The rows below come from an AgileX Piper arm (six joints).
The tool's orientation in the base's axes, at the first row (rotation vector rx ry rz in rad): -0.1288, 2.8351, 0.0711
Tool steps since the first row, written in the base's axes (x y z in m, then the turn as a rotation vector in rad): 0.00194, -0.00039, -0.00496, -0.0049, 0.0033, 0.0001; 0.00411, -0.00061, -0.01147, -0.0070, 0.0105, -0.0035; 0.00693, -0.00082, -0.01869, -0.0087, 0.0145, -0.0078; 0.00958, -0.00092, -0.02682, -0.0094, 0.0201, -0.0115; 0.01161, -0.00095, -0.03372, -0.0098, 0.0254, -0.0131; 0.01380, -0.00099, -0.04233, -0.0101, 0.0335, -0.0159; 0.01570, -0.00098, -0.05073, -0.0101, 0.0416, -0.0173; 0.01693, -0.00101, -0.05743, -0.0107, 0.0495, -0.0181
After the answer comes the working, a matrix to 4 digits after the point.
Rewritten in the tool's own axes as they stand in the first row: -0.00032, -0.00075, 0.00528, 0.0044, 0.0038, -0.0013; -0.00042, -0.00141, 0.01211, 0.0069, 0.0110, 0.0019; -0.00092, -0.00214, 0.01981, 0.0094, 0.0150, 0.0058; -0.00099, -0.00278, 0.02834, 0.0108, 0.0205, 0.0094; -0.00085, -0.00325, 0.03552, 0.0112, 0.0257, 0.0112; -0.00034, -0.00381, 0.04437, 0.0117, 0.0337, 0.0143; 0.00037, -0.00428, 0.05294, 0.0114, 0.0417, 0.0161; 0.00121, -0.00466, 0.05969, 0.0116, 0.0496, 0.0172
The tool's axes in the first row as the columns of a matrix, in the base's axes (rounded; the answer above uses it unrounded):
-0.9505, -0.0960, 0.2955
-0.0811, 0.9948, 0.0624
-0.2999, 0.0354, -0.9533

